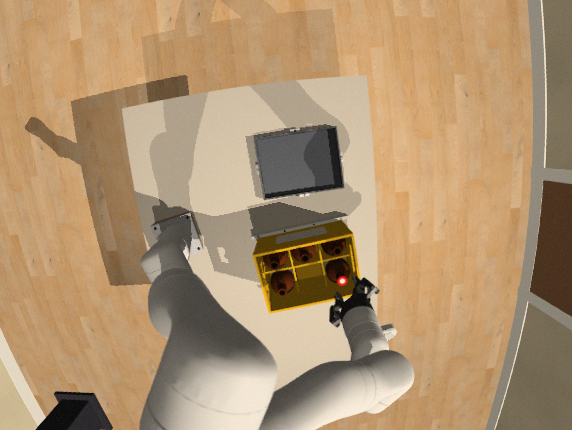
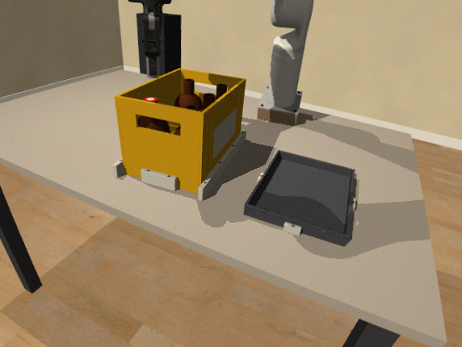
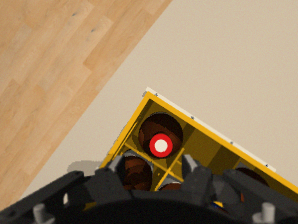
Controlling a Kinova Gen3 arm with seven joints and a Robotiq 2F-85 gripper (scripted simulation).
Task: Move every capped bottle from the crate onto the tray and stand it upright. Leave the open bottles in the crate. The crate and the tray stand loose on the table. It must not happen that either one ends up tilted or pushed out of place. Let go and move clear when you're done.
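My gripper is now 90 mm past the yellow crate, 30 mm to the right of it and 150 mm above it. Also, from my hand: dark grey tray: 70 mm behind, 320 mm to the left, 220 mm below.
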